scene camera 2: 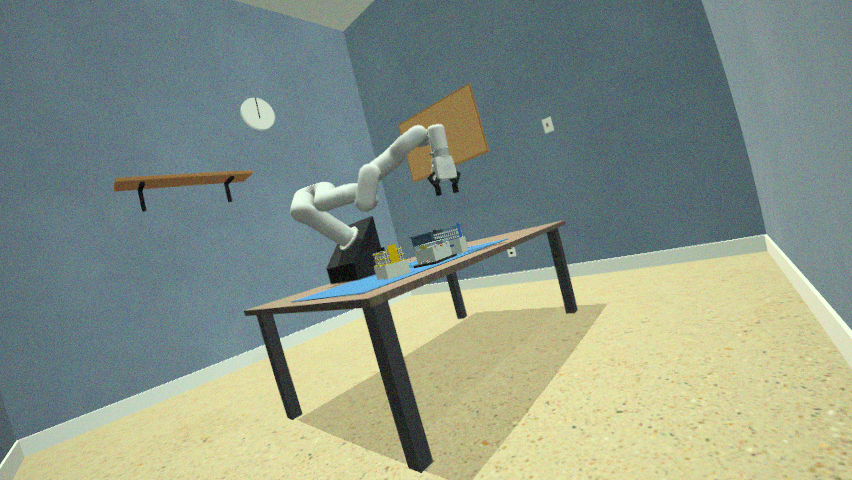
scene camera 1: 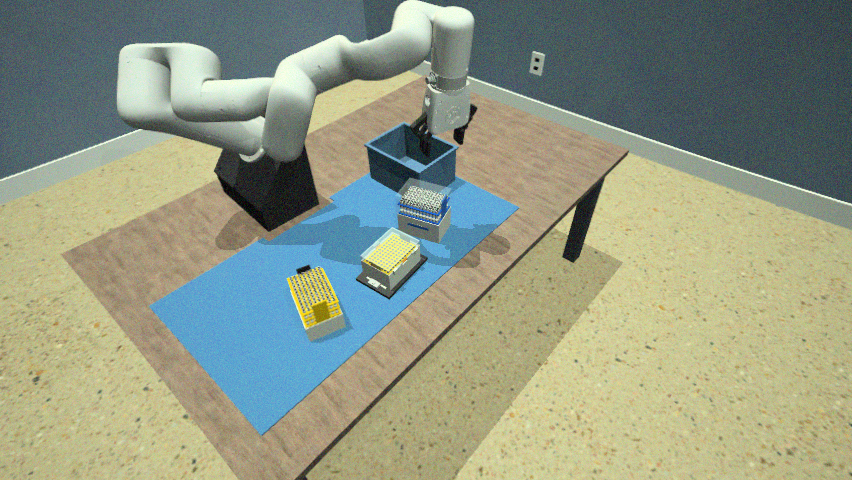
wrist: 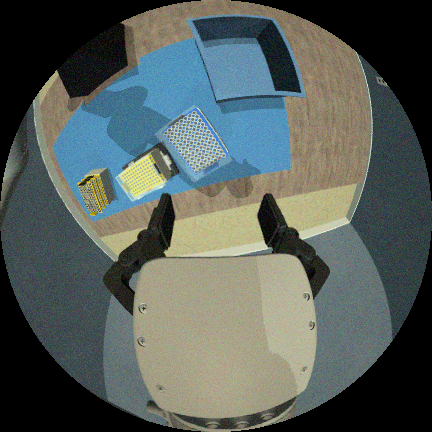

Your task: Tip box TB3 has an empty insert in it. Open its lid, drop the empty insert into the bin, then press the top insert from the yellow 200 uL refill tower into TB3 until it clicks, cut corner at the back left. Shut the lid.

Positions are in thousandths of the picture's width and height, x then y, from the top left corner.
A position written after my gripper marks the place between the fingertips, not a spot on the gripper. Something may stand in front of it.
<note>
My gripper (scene camera 1: 518, 307) is open and holds nothing. Further things: a blue bin (wrist: 566, 135), a tip box with yellow insert (wrist: 348, 395) and a blue mat (scene camera 2: 435, 591).
My gripper is seen too in the wrist view (wrist: 503, 471). The blue mat is seen too in the wrist view (wrist: 274, 288).
</note>
